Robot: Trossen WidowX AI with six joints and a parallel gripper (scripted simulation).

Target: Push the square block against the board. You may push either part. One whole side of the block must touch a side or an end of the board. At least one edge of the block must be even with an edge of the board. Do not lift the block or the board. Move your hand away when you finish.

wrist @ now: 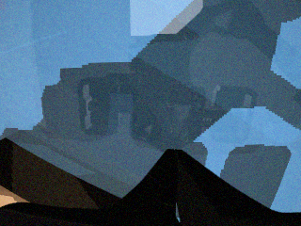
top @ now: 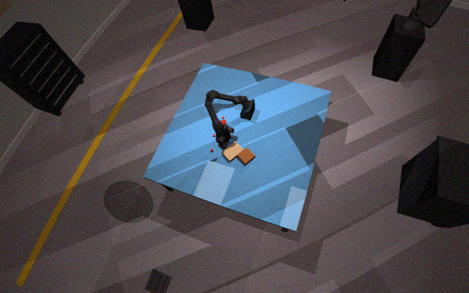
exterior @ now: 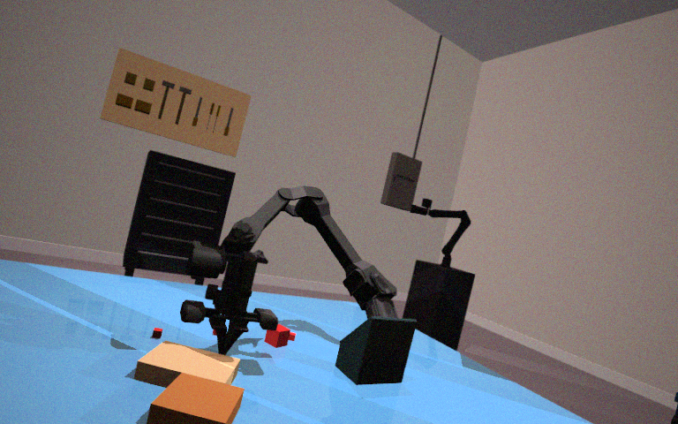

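The orange square block lies 80 mm ahead of my gripper tip, 190 mm to the left of it and 10 mm above it. Round my gripper tip: light tan board (70 mm ahead, 70 mm to the left, 10 mm above); then red cube (160 mm behind, 100 mm to the right, 10 mm above).
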